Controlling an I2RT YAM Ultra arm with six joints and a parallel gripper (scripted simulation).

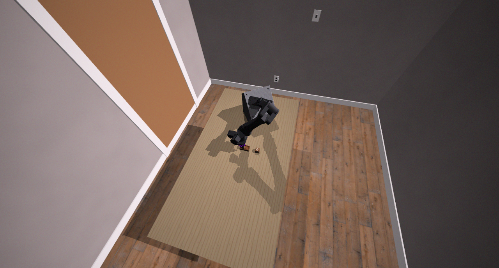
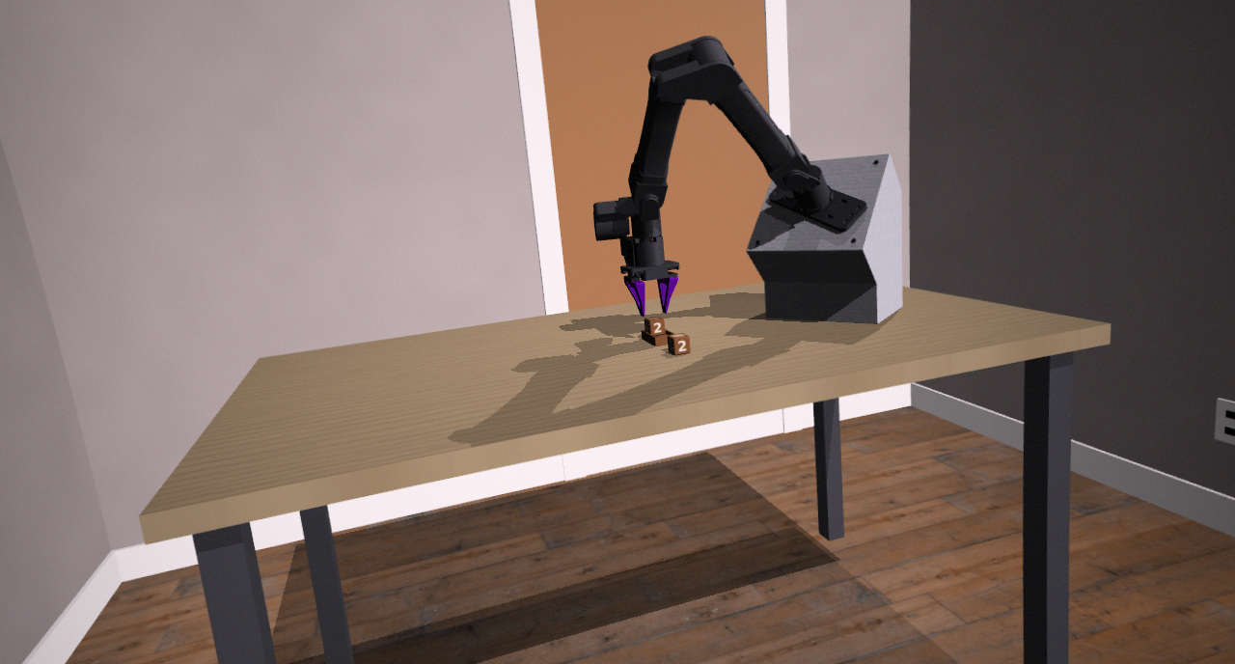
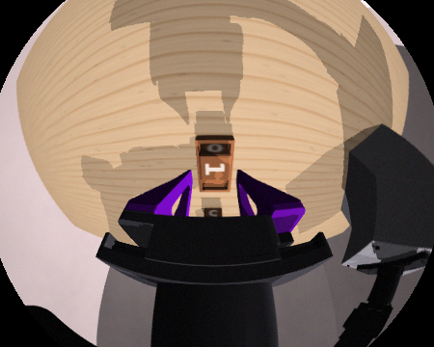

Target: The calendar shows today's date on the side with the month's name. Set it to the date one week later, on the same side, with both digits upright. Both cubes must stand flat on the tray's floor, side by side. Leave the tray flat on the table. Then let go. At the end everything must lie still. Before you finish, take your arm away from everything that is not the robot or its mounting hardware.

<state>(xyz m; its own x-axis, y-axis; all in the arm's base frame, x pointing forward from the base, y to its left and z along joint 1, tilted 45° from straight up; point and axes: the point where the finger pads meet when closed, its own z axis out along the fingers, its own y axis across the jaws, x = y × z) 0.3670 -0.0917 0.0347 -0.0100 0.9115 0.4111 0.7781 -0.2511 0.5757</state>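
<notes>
Now: the brown tray 2 cm to the left of my hand and 5 cm below it.
</notes>
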